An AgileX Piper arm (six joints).
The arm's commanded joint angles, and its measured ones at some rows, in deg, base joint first. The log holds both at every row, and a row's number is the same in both.
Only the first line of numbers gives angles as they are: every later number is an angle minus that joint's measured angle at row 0.
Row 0, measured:
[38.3 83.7 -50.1 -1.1 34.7 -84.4]
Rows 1 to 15, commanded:
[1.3 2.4 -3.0 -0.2 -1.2 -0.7]
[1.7 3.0 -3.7 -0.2 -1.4 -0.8]
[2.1 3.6 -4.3 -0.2 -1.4 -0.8]
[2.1 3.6 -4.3 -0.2 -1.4 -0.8]
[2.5 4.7 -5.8 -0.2 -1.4 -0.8]
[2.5 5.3 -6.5 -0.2 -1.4 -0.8]
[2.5 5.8 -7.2 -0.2 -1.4 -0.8]
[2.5 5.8 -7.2 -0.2 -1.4 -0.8]
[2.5 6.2 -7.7 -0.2 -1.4 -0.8]
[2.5 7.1 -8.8 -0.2 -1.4 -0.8]
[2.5 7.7 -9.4 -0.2 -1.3 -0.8]
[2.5 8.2 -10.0 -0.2 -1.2 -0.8]
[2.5 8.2 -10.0 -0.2 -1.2 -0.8]
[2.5 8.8 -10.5 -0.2 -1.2 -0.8]
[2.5 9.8 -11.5 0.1 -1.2 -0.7]
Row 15, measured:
[2.3 8.8 -9.9 -0.1 -0.2 -0.1]
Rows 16 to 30, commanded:
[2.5 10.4 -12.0 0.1 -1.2 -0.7]
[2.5 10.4 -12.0 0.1 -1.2 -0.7]
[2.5 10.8 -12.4 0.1 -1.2 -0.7]
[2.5 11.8 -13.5 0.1 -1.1 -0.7]
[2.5 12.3 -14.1 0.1 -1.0 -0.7]
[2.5 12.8 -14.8 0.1 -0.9 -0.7]
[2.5 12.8 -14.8 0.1 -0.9 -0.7]
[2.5 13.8 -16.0 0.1 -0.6 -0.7]
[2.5 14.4 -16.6 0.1 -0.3 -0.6]
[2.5 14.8 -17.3 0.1 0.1 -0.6]
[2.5 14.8 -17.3 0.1 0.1 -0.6]
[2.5 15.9 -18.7 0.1 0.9 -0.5]
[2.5 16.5 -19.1 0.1 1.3 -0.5]
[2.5 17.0 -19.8 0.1 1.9 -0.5]
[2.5 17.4 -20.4 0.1 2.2 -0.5]
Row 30, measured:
[2.3 16.5 -18.5 0.0 2.0 -0.1]
